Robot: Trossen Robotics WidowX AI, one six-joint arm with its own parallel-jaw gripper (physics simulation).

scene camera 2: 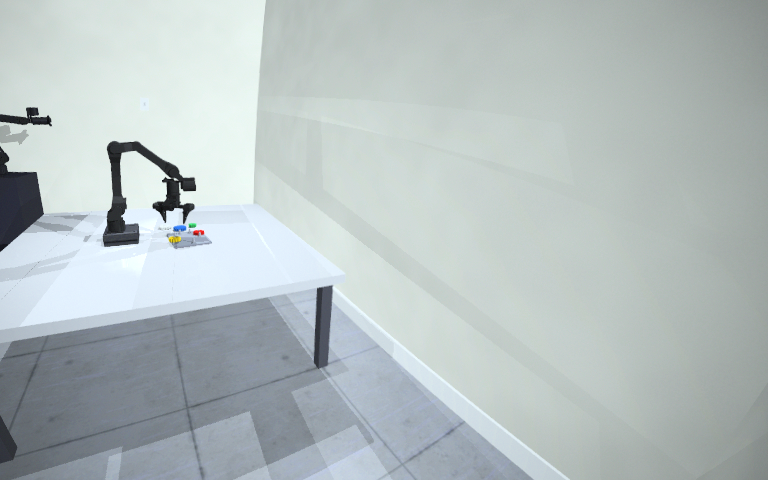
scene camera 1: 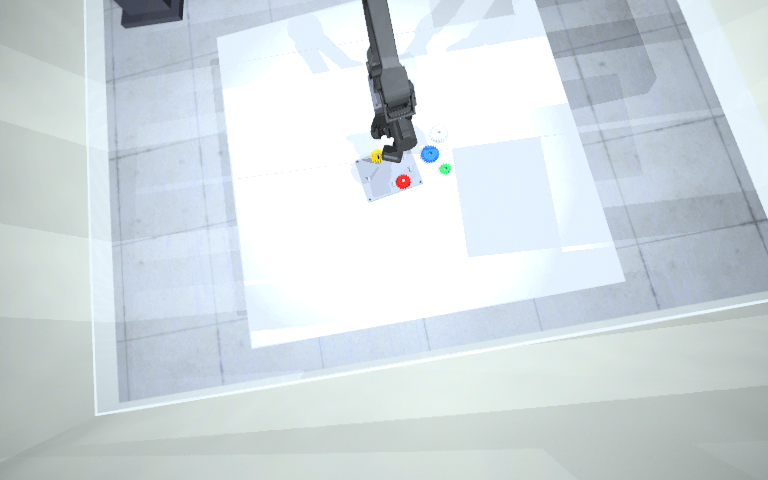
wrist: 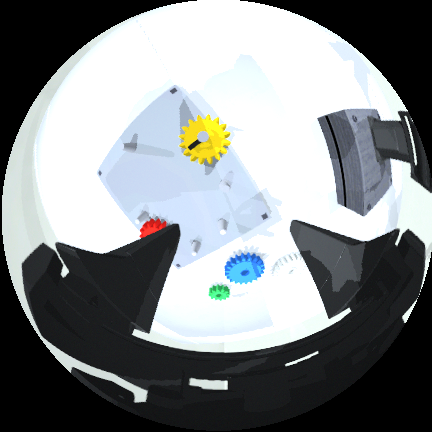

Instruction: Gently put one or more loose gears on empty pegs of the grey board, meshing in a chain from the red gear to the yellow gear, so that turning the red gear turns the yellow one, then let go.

Labels:
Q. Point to a grey board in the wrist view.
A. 157, 178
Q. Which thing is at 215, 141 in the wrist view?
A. A yellow gear.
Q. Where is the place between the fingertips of my gripper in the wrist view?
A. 236, 227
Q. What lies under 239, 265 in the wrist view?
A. A blue gear.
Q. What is my gripper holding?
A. Nothing.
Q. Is my gripper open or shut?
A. Open.

